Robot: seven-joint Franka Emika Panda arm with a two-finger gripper.
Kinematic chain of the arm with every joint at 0, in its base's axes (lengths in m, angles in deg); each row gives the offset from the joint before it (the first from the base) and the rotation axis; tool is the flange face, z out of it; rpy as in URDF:
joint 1: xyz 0 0 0.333 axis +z
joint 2: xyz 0 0 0 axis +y
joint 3: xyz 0 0 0.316 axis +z
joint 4: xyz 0.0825 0 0 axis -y
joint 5: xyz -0.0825 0 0.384 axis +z
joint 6: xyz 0 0 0 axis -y
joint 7: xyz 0.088 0 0 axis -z
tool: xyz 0 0 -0.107 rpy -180 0 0
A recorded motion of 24 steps. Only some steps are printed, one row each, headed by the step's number.
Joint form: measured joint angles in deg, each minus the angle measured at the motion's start. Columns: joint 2, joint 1, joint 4, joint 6, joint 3, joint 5, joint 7.
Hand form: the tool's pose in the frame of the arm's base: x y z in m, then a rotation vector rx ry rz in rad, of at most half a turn. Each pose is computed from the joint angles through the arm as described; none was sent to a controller.
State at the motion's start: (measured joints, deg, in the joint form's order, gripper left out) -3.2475 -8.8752 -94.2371 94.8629 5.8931 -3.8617 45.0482
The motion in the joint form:
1: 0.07 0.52 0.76 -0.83 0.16 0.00 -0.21
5: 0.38 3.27 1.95 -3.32 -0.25 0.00 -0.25
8: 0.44 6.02 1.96 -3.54 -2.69 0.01 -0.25
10: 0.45 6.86 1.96 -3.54 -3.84 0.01 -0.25
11: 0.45 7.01 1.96 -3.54 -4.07 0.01 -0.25
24: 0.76 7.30 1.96 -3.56 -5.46 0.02 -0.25
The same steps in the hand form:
1: 0.5435 -0.0270 0.6326 2.8374 -1.2335 0.1346
5: 0.5417 -0.0053 0.6356 2.8551 -1.1747 0.0951
8: 0.5416 -0.0030 0.6348 2.8590 -1.1674 0.0875
10: 0.5416 -0.0062 0.6348 2.8565 -1.1754 0.0865
11: 0.5416 -0.0070 0.6348 2.8558 -1.1775 0.0864
24: 0.5430 -0.0178 0.6318 2.8435 -1.2042 0.0766

